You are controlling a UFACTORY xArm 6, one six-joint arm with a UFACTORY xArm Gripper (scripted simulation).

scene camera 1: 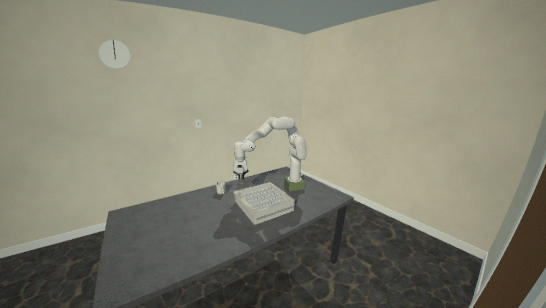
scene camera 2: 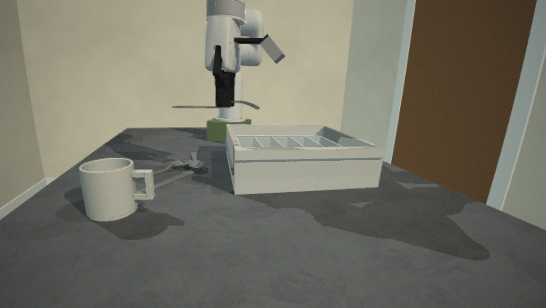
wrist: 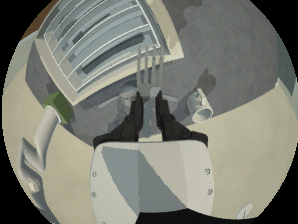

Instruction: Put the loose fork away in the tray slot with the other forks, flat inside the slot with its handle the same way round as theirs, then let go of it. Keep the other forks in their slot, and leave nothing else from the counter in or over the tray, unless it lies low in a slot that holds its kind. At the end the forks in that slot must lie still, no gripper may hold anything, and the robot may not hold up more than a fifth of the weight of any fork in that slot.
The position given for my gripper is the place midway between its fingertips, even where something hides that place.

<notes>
In view: my gripper (scene camera 2: 225, 106) and a cream mug (scene camera 2: 111, 195).
My gripper is seen too in the wrist view (wrist: 149, 98).
</notes>
